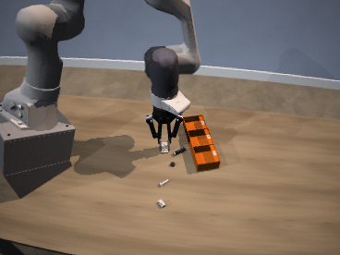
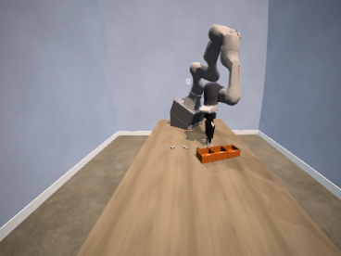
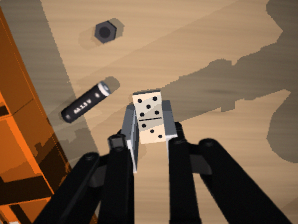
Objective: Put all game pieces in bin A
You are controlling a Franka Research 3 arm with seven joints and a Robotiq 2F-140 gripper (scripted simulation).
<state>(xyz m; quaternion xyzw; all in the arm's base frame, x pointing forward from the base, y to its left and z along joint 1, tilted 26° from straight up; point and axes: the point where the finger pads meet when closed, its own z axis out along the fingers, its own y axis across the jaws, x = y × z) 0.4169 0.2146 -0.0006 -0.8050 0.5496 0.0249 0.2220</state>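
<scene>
The black cylinder lies 60 mm ahead of my hand and 30 mm below it. Round my hand: white domino: 30 mm below; orange bin: 120 mm ahead, 70 mm to the left, 10 mm below; black nut: 60 mm ahead, 60 mm to the right, 30 mm below.
</scene>
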